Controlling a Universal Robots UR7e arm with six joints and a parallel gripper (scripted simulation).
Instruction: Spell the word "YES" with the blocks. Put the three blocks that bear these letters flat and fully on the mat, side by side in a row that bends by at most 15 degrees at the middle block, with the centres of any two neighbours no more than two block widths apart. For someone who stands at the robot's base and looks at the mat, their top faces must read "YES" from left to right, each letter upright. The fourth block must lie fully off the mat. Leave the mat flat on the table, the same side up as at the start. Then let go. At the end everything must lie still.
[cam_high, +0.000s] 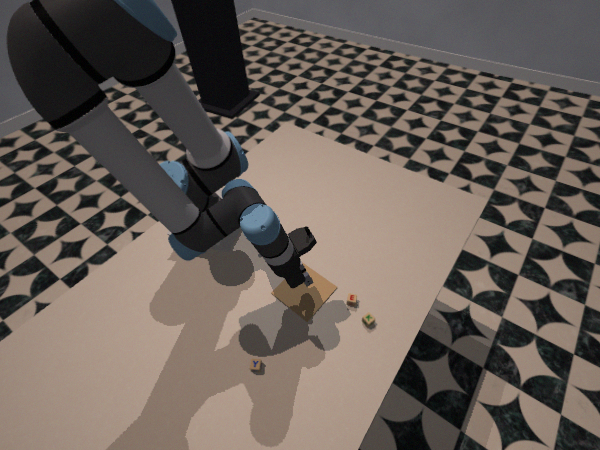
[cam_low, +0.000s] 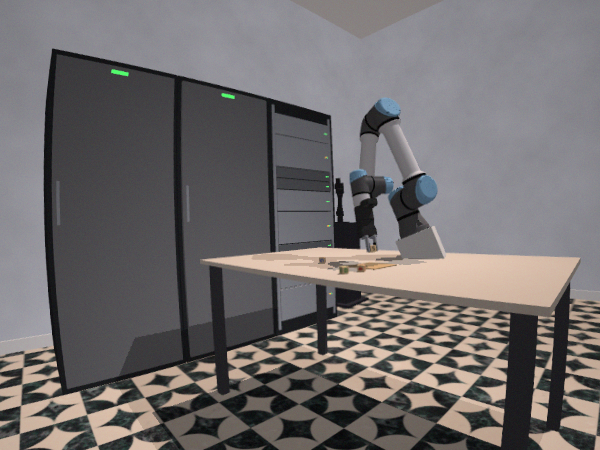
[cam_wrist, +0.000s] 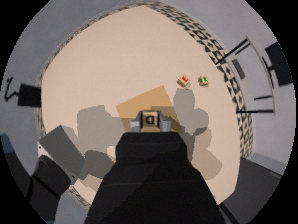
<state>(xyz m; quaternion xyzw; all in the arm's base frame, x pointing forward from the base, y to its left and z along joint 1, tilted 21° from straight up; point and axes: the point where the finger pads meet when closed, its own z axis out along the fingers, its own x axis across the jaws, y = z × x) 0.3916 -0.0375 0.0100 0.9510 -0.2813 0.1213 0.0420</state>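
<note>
My gripper is now 10 mm above the S block. Round my hand: mat (70 mm below).
</note>
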